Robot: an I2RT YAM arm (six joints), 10 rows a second.
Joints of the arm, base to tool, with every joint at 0 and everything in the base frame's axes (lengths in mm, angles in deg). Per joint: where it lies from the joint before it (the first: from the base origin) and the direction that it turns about. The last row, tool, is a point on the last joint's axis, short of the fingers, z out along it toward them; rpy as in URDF.
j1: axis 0 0 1 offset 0 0 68
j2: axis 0 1 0 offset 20 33.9 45.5
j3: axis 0 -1 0 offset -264 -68.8 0
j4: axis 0 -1 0 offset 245 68.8 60
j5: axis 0 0 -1 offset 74 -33.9 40.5
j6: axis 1 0 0 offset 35.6 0 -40.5
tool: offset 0 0 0 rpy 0 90 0
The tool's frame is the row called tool.
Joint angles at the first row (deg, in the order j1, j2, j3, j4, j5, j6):
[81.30 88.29 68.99 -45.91 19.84 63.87]
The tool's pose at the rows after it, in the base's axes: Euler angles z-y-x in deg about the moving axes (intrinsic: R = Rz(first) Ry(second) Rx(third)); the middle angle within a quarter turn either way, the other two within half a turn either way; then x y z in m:
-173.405 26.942 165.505 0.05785 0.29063 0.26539
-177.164 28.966 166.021 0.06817 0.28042 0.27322
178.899 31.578 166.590 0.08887 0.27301 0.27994
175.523 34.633 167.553 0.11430 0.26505 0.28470
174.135 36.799 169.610 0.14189 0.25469 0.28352
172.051 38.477 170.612 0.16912 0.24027 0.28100
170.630 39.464 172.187 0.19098 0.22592 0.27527
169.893 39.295 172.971 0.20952 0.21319 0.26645
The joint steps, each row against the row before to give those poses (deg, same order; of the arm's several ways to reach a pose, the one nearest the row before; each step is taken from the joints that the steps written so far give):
[-0.10 -1.97 0.73 -4.98 1.04 3.04]
[-2.04 -1.58 0.26 -2.18 2.67 1.11]
[-4.07 -0.49 0.86 -0.81 2.51 -0.96]
[-5.04 -0.05 0.69 0.43 2.45 -2.58]
[-5.72 0.20 -0.37 1.81 1.04 -4.48]
[-6.02 -0.24 -1.17 2.98 0.20 -4.37]
[-5.09 0.10 -1.42 2.58 0.01 -3.50]
[-4.48 0.39 -1.77 3.17 -1.43 -3.33]

